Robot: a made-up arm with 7 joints. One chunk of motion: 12 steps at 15 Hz.
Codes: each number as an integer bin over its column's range. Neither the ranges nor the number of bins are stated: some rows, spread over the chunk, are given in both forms.
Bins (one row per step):
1: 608 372 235 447 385 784 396
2: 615 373 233 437 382 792 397
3: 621 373 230 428 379 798 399
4: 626 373 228 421 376 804 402
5: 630 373 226 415 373 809 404
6: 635 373 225 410 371 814 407
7: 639 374 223 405 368 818 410
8: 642 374 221 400 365 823 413
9: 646 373 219 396 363 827 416
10: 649 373 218 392 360 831 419
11: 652 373 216 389 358 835 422
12: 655 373 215 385 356 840 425
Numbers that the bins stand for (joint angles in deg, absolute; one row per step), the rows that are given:
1: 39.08 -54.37 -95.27 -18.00 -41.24 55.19 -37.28
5: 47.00 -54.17 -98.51 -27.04 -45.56 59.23 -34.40
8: 51.33 -53.98 -100.31 -31.28 -48.44 61.49 -31.16
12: 56.01 -54.17 -102.47 -35.53 -51.69 64.24 -26.83
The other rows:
2: 41.60 -54.17 -95.99 -20.82 -42.32 56.48 -36.92
3: 43.76 -54.17 -97.07 -23.37 -43.40 57.45 -36.20
4: 45.56 -54.17 -97.79 -25.35 -44.48 58.42 -35.12
6: 48.80 -54.17 -98.87 -28.46 -46.28 60.04 -33.32
7: 50.25 -53.98 -99.59 -29.87 -47.36 60.68 -32.24
9: 52.77 -54.17 -101.03 -32.42 -49.16 62.14 -30.08
10: 53.85 -54.17 -101.39 -33.55 -50.25 62.79 -28.99
11: 54.93 -54.17 -102.11 -34.40 -50.97 63.43 -27.91

